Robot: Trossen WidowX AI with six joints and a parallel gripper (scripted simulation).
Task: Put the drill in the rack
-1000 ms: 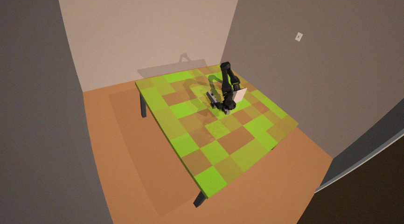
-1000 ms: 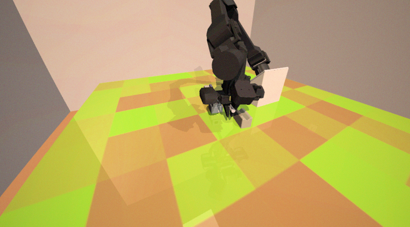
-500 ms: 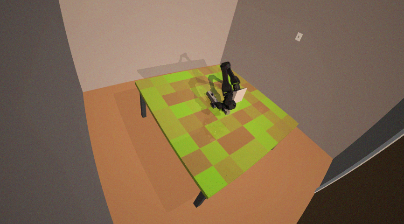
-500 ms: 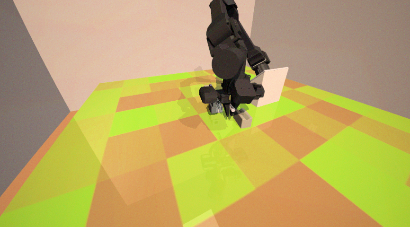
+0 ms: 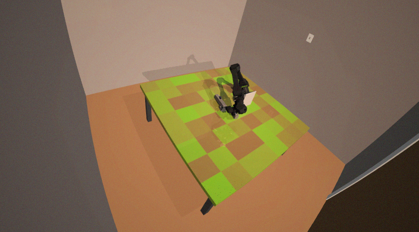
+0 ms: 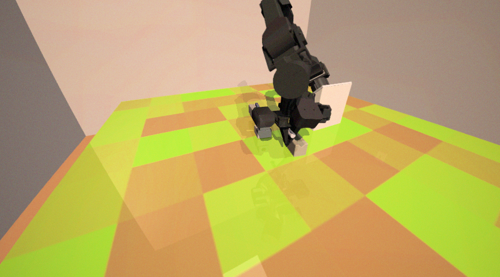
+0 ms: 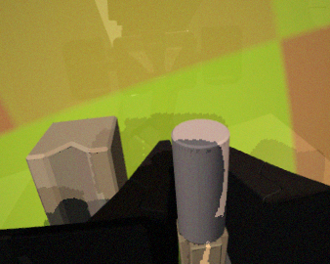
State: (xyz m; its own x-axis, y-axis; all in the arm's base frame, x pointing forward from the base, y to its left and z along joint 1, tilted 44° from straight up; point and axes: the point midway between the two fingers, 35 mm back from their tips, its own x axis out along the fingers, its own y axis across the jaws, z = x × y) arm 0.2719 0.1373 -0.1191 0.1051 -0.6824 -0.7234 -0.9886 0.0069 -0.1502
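The drill is 40 mm to the right of my gripper tip and 30 mm above it. The rest, counted from my gripper tip: key: 230 mm to the right, 10 mm below; grey rack: 50 mm behind, 30 mm to the right, 40 mm below; holder block: 210 mm to the right, 20 mm below.
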